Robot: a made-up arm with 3 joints.
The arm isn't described. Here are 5 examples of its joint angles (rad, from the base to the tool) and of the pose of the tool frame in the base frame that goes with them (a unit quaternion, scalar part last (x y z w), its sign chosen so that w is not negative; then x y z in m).
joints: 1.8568 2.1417 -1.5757
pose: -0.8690 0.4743 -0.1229 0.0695 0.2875 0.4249 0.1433
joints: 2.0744 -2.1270 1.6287
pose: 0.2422 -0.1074 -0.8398 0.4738 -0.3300 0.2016 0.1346
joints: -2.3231 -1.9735 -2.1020
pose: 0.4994 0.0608 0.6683 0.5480 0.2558 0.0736 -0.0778
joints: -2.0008 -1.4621 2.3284
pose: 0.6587 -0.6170 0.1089 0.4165 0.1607 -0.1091 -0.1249
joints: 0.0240 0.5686 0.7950
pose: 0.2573 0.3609 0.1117 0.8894 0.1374 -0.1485 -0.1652
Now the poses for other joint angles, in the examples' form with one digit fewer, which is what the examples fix.
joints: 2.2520 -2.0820 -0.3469
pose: -0.500 -0.487 -0.703 0.135 -0.188 0.268 -0.028
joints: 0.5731 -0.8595 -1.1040
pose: -0.402 -0.676 0.109 0.608 -0.113 -0.169 0.199
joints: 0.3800 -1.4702 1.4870
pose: -0.399 0.390 -0.539 0.631 0.064 -0.014 0.421
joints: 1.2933 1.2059 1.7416
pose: 0.030 0.183 0.566 0.803 0.469 0.121 0.165
